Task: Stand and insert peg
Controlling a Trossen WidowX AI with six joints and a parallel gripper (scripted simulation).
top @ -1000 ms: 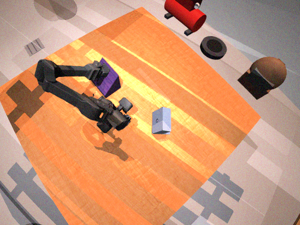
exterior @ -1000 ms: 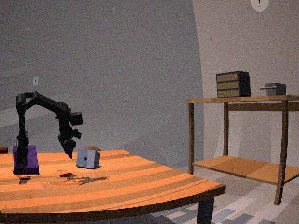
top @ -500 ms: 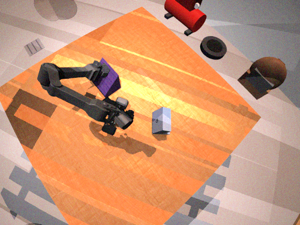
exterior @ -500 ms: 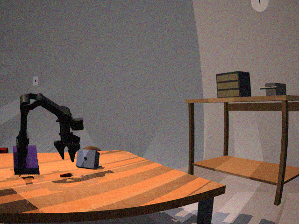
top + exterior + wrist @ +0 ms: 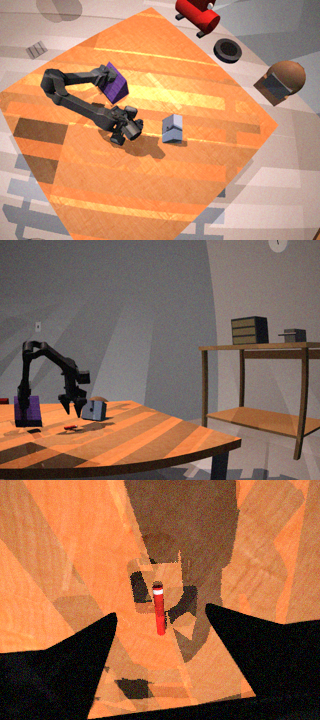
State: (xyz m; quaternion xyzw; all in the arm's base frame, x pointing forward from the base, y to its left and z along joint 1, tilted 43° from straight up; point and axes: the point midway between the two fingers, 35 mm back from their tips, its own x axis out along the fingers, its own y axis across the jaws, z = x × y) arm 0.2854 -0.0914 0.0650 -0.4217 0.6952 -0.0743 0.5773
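My gripper tip is 1 cm past the dark red peg, 1 cm to the left of it and 5 cm above it. Round my gripper tip: grey-blue sloped panel: 14 cm ahead, 19 cm to the left, 1 cm below.
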